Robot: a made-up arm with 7 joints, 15 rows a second.
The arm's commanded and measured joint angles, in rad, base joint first. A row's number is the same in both.
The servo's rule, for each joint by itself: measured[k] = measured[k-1] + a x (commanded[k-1-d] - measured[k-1]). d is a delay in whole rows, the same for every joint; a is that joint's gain. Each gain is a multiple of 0.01, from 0.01 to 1. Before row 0 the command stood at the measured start. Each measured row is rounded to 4 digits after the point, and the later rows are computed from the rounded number. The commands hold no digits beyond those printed.
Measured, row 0:
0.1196, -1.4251, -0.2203, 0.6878, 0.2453, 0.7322, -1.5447
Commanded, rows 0 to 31:
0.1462, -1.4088, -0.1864, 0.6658, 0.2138, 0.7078, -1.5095
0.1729, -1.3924, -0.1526, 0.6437, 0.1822, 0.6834, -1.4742
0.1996, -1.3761, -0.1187, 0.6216, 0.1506, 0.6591, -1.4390
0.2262, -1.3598, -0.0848, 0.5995, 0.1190, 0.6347, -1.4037
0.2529, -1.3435, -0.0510, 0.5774, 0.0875, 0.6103, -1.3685
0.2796, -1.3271, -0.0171, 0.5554, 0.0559, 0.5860, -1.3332
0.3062, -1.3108, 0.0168, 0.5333, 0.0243, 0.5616, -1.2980
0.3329, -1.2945, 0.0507, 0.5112, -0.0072, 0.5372, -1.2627
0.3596, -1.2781, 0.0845, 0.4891, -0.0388, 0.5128, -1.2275
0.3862, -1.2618, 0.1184, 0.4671, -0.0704, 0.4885, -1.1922
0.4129, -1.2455, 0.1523, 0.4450, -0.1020, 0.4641, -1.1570
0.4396, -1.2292, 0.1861, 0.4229, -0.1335, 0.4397, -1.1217
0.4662, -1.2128, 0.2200, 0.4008, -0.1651, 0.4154, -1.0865
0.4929, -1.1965, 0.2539, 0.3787, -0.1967, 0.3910, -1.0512
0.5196, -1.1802, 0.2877, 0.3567, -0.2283, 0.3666, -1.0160
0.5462, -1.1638, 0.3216, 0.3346, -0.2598, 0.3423, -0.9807
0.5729, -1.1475, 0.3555, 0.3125, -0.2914, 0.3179, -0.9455
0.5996, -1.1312, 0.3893, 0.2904, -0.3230, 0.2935, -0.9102
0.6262, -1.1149, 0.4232, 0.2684, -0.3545, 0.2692, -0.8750
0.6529, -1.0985, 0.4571, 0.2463, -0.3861, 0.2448, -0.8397
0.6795, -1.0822, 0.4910, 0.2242, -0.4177, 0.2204, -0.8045
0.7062, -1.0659, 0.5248, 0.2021, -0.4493, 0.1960, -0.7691
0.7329, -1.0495, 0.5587, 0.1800, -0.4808, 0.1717, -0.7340
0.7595, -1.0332, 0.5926, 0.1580, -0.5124, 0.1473, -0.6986
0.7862, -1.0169, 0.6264, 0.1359, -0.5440, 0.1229, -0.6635
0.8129, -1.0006, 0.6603, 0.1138, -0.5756, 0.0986, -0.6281
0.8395, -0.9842, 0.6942, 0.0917, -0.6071, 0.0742, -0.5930
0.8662, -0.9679, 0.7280, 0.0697, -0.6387, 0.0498, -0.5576
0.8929, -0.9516, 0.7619, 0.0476, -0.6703, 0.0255, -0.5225
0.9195, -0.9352, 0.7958, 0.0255, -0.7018, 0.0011, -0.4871
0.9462, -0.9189, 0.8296, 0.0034, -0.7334, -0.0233, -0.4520
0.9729, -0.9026, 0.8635, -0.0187, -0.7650, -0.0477, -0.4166
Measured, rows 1 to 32:
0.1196, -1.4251, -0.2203, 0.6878, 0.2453, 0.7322, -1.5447
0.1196, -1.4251, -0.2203, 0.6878, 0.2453, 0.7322, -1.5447
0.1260, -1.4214, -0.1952, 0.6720, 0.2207, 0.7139, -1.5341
0.1373, -1.4147, -0.1637, 0.6516, 0.1907, 0.6910, -1.5161
0.1523, -1.4058, -0.1304, 0.6300, 0.1594, 0.6671, -1.4930
0.1700, -1.3952, -0.0967, 0.6080, 0.1279, 0.6428, -1.4662
0.1899, -1.3833, -0.0629, 0.5860, 0.0964, 0.6184, -1.4369
0.2114, -1.3704, -0.0290, 0.5640, 0.0648, 0.5941, -1.4058
0.2342, -1.3567, 0.0049, 0.5419, 0.0332, 0.5697, -1.3735
0.2579, -1.3424, 0.0388, 0.5198, 0.0017, 0.5453, -1.3403
0.2823, -1.3276, 0.0726, 0.4977, -0.0299, 0.5209, -1.3065
0.3072, -1.3125, 0.1065, 0.4757, -0.0615, 0.4966, -1.2722
0.3326, -1.2971, 0.1404, 0.4536, -0.0931, 0.4722, -1.2376
0.3583, -1.2815, 0.1742, 0.4315, -0.1246, 0.4478, -1.2028
0.3842, -1.2657, 0.2081, 0.4094, -0.1562, 0.4235, -1.1679
0.4103, -1.2498, 0.2420, 0.3873, -0.1878, 0.3991, -1.1329
0.4365, -1.2338, 0.2758, 0.3653, -0.2194, 0.3747, -1.0978
0.4628, -1.2177, 0.3097, 0.3432, -0.2509, 0.3504, -1.0627
0.4892, -1.2016, 0.3436, 0.3211, -0.2825, 0.3260, -1.0275
0.5157, -1.1854, 0.3774, 0.2990, -0.3141, 0.3016, -0.9923
0.5422, -1.1692, 0.4113, 0.2770, -0.3456, 0.2773, -0.9571
0.5688, -1.1529, 0.4452, 0.2549, -0.3772, 0.2529, -0.9219
0.5954, -1.1366, 0.4791, 0.2328, -0.4088, 0.2285, -0.8867
0.6220, -1.1203, 0.5129, 0.2107, -0.4404, 0.2041, -0.8514
0.6486, -1.1040, 0.5468, 0.1886, -0.4719, 0.1798, -0.8162
0.6752, -1.0877, 0.5807, 0.1666, -0.5035, 0.1554, -0.7809
0.7018, -1.0714, 0.6145, 0.1445, -0.5351, 0.1310, -0.7457
0.7285, -1.0551, 0.6484, 0.1224, -0.5667, 0.1067, -0.7104
0.7551, -1.0388, 0.6823, 0.1003, -0.5982, 0.0823, -0.6752
0.7818, -1.0225, 0.7161, 0.0783, -0.6298, 0.0579, -0.6399
0.8085, -1.0062, 0.7500, 0.0562, -0.6614, 0.0336, -0.6047
0.8351, -0.9899, 0.7839, 0.0341, -0.6929, 0.0092, -0.5694
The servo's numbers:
d 2
a 0.24 0.23 0.74 0.72 0.78 0.75 0.30

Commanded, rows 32 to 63:
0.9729, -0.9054, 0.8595, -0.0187, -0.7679, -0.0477, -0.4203
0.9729, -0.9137, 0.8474, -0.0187, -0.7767, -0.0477, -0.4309
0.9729, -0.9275, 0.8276, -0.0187, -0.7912, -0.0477, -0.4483
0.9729, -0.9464, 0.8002, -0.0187, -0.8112, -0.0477, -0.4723
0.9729, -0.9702, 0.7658, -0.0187, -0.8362, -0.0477, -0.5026
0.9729, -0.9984, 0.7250, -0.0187, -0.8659, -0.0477, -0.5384
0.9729, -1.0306, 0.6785, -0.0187, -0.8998, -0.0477, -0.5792
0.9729, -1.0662, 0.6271, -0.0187, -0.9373, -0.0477, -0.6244
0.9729, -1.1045, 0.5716, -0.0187, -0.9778, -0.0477, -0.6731
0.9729, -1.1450, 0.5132, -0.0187, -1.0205, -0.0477, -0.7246
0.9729, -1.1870, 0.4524, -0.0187, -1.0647, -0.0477, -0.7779
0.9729, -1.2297, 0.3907, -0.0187, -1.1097, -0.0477, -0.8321
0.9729, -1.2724, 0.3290, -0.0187, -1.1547, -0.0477, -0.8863
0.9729, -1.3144, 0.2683, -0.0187, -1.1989, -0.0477, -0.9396
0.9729, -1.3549, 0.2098, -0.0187, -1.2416, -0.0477, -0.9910
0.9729, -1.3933, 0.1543, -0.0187, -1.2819, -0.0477, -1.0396
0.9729, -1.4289, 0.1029, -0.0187, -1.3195, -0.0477, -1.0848
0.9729, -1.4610, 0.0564, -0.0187, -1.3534, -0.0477, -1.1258
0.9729, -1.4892, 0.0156, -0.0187, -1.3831, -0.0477, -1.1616
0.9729, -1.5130, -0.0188, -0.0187, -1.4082, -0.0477, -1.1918
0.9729, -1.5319, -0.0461, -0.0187, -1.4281, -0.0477, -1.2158
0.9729, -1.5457, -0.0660, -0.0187, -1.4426, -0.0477, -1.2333
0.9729, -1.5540, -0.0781, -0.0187, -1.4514, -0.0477, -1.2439
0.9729, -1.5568, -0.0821, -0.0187, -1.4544, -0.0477, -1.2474
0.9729, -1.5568, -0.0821, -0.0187, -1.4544, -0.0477, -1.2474
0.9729, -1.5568, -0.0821, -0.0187, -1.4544, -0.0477, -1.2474
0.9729, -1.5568, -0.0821, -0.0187, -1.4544, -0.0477, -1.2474
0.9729, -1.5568, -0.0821, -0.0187, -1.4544, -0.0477, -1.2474
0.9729, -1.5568, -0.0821, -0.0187, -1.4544, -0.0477, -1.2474
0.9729, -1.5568, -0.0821, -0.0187, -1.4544, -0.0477, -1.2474
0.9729, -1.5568, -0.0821, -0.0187, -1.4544, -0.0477, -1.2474
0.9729, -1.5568, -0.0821, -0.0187, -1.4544, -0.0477, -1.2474
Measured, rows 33 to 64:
0.8618, -0.9736, 0.8177, 0.0120, -0.7245, -0.0152, -0.5342
0.8885, -0.9573, 0.8516, -0.0101, -0.7561, -0.0396, -0.4989
0.9088, -0.9454, 0.8574, -0.0163, -0.7653, -0.0457, -0.4753
0.9242, -0.9381, 0.8500, -0.0180, -0.7742, -0.0472, -0.4620
0.9359, -0.9357, 0.8334, -0.0185, -0.7875, -0.0476, -0.4579
0.9448, -0.9382, 0.8088, -0.0186, -0.8060, -0.0477, -0.4622
0.9515, -0.9456, 0.7770, -0.0187, -0.8296, -0.0477, -0.4743
0.9566, -0.9577, 0.7385, -0.0187, -0.8579, -0.0477, -0.4935
0.9605, -0.9745, 0.6941, -0.0187, -0.8906, -0.0477, -0.5192
0.9635, -0.9956, 0.6445, -0.0187, -0.9270, -0.0477, -0.5508
0.9658, -1.0206, 0.5906, -0.0187, -0.9666, -0.0477, -0.5875
0.9675, -1.0492, 0.5333, -0.0187, -1.0086, -0.0477, -0.6286
0.9688, -1.0809, 0.4734, -0.0187, -1.0524, -0.0477, -0.6734
0.9698, -1.1151, 0.4122, -0.0187, -1.0971, -0.0477, -0.7210
0.9705, -1.1513, 0.3506, -0.0187, -1.1420, -0.0477, -0.7706
0.9711, -1.1888, 0.2897, -0.0187, -1.1864, -0.0477, -0.8213
0.9715, -1.2270, 0.2306, -0.0187, -1.2295, -0.0477, -0.8722
0.9718, -1.2652, 0.1741, -0.0187, -1.2704, -0.0477, -0.9224
0.9721, -1.3029, 0.1214, -0.0187, -1.3087, -0.0477, -0.9711
0.9723, -1.3393, 0.0733, -0.0187, -1.3436, -0.0477, -1.0175
0.9724, -1.3738, 0.0306, -0.0187, -1.3744, -0.0477, -1.0607
0.9725, -1.4058, -0.0060, -0.0187, -1.4008, -0.0477, -1.1000
0.9726, -1.4348, -0.0357, -0.0187, -1.4221, -0.0477, -1.1347
0.9727, -1.4603, -0.0581, -0.0187, -1.4381, -0.0477, -1.1643
0.9727, -1.4819, -0.0729, -0.0187, -1.4485, -0.0477, -1.1882
0.9727, -1.4991, -0.0797, -0.0187, -1.4531, -0.0477, -1.2060
0.9727, -1.5124, -0.0815, -0.0187, -1.4541, -0.0477, -1.2184
0.9727, -1.5226, -0.0819, -0.0187, -1.4543, -0.0477, -1.2271
0.9727, -1.5305, -0.0820, -0.0187, -1.4544, -0.0477, -1.2332
0.9727, -1.5365, -0.0821, -0.0187, -1.4544, -0.0477, -1.2375
0.9727, -1.5412, -0.0821, -0.0187, -1.4544, -0.0477, -1.2405
0.9727, -1.5448, -0.0821, -0.0187, -1.4544, -0.0477, -1.2426

